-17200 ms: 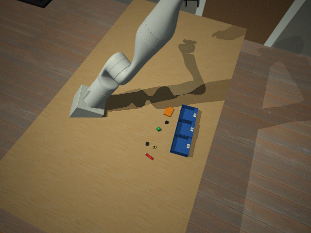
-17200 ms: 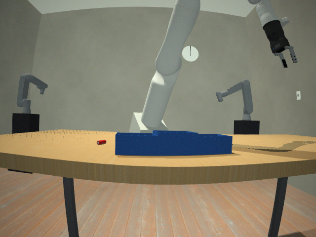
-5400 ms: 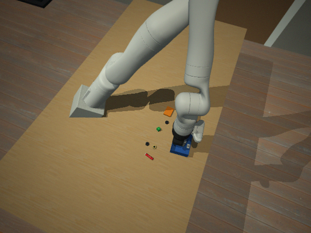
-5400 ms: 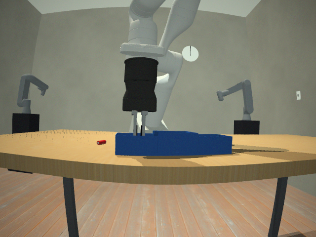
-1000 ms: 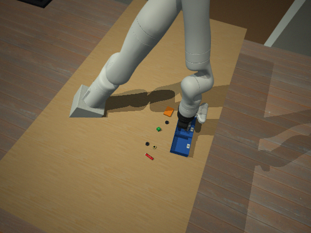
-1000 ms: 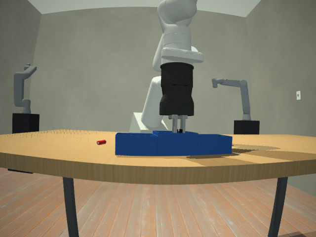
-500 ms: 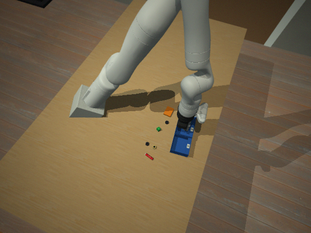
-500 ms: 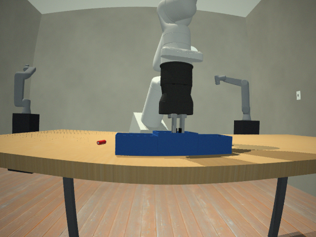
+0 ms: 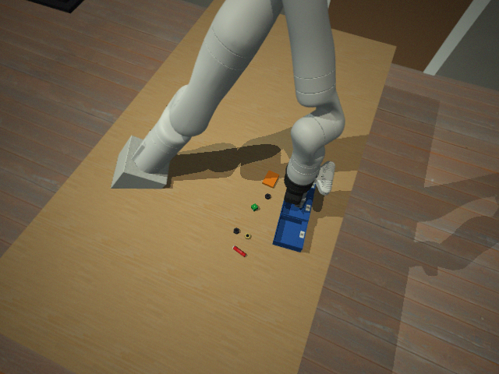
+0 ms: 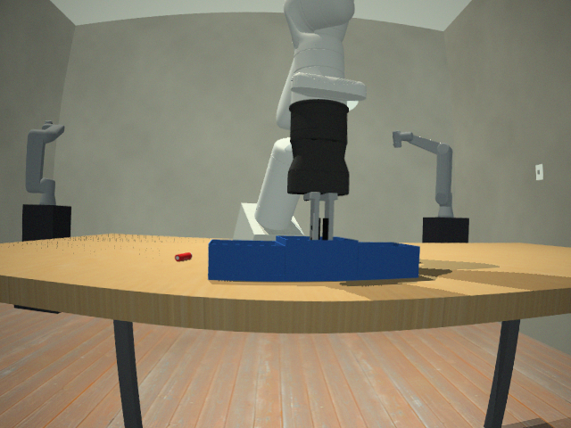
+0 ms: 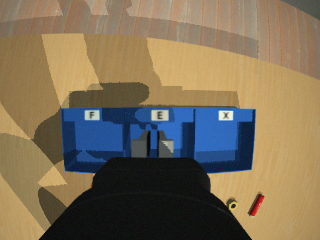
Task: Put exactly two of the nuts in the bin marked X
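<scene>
Now: the row of blue bins 3 cm below my hand and 1 cm to the right of it. Also, from my hand: yellow nut: 14 cm to the right, 11 cm behind, 5 cm below; then green block: 12 cm behind, 5 cm to the right, 5 cm below; then flat orange piece: 11 cm behind, 7 cm to the left, 5 cm below.
</scene>
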